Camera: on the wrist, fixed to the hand. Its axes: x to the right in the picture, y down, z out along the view.
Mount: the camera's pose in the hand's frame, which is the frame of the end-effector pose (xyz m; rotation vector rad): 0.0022 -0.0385 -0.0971 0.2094 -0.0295 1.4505
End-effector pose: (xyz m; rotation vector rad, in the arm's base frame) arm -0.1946 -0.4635 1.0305 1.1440 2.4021 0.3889
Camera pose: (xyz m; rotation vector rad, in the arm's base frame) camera -0.2705 -0.4913 1.0967 2.7721 1.1695 0.5025
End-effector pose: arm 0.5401 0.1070 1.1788 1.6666 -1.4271 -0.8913
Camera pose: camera 0.6433 0.1183 1.1907 0.3631 -2.1961 0.0873
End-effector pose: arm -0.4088 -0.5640 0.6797 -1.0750 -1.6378 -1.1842
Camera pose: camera -0.4327 -0.6649 0.6926 -1.6256 -0.5715 -0.0190
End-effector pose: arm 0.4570 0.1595 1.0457 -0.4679 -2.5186 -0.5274
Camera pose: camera 0.4794 0.0828 1.1130 -1.8913 -1.5692 0.3109
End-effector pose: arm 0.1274 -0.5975 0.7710 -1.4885 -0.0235 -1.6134
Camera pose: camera 0.0285 -0.6309 0.7671 -0.8916 0.6872 -0.3724
